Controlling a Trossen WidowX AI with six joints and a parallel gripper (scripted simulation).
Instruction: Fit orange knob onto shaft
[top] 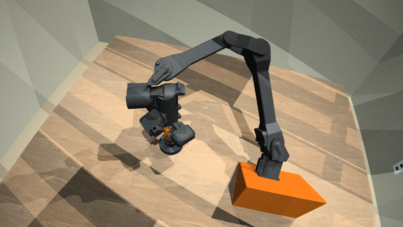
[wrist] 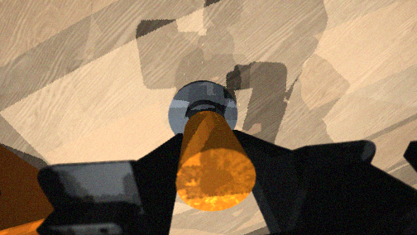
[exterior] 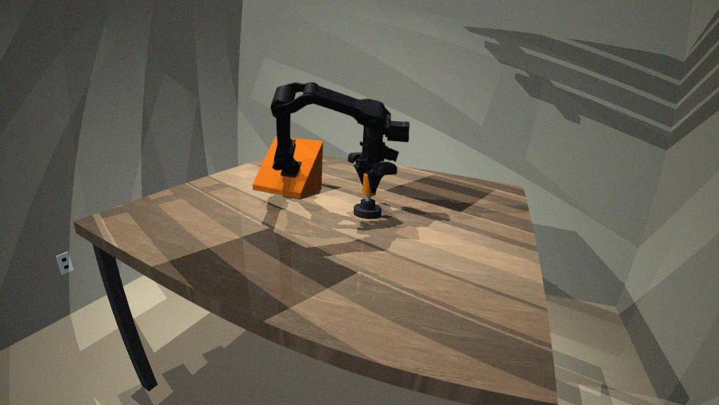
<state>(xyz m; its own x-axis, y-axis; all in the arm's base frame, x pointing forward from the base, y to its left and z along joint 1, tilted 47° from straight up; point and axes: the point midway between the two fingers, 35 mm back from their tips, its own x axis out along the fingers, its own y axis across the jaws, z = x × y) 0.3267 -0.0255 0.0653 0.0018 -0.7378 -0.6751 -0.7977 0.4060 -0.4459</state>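
Right now my gripper tip is 30 mm below the orange knob. Round my gripper tip: round pedestal (40 mm below).
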